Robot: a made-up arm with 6 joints. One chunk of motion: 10 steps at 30 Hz.
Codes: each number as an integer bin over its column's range. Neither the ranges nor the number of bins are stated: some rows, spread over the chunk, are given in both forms.
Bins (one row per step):
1: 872 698 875 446 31 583
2: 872 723 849 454 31 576
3: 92 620 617 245 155 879
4: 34 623 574 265 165 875
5: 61 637 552 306 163 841
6: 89 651 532 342 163 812
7: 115 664 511 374 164 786
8: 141 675 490 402 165 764
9: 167 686 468 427 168 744
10: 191 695 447 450 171 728
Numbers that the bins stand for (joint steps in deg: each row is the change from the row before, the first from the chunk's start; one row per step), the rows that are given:
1: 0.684 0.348 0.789 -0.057 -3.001 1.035
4: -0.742 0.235 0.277 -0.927 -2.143 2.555
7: -0.604 0.297 0.170 -0.403 -2.149 2.091
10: -0.475 0.344 0.061 -0.038 -2.105 1.789
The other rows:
2: 0.684 0.386 0.745 -0.019 -3.001 0.998
3: -0.643 0.231 0.350 -1.023 -2.207 2.575
5: -0.696 0.256 0.239 -0.730 -2.156 2.378
6: -0.649 0.277 0.205 -0.557 -2.156 2.227
8: -0.560 0.314 0.134 -0.268 -2.143 1.977
9: -0.516 0.330 0.096 -0.148 -2.124 1.873

